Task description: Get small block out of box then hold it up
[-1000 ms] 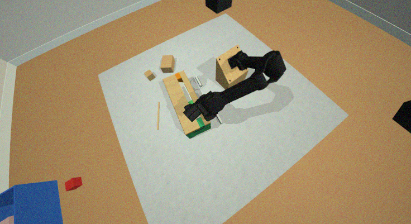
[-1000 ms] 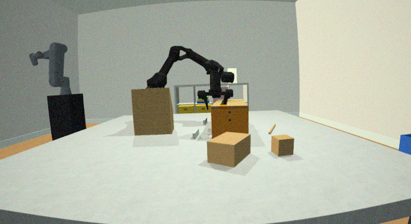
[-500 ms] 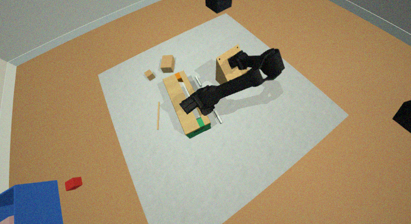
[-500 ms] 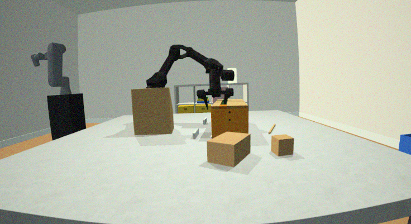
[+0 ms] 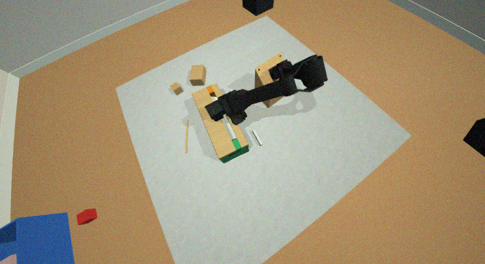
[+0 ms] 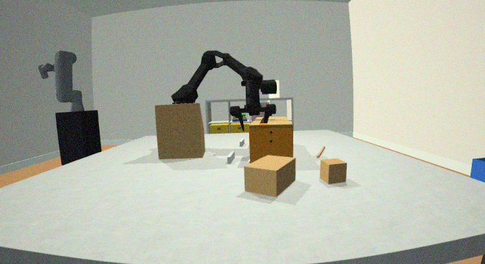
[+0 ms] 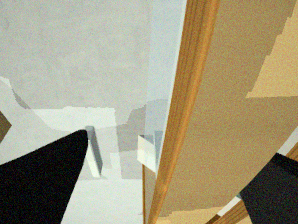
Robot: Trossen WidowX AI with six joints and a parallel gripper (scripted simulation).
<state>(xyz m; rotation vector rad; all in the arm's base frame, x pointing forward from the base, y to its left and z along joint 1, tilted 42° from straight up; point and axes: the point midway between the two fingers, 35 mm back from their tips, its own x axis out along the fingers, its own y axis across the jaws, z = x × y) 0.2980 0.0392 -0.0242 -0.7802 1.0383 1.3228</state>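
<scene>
The green block lies 4 cm ahead of my gripper tip and 3 cm to the right of it. Round my gripper tip: thin stick 26 cm ahead, 7 cm to the right, 9 cm below.
</scene>
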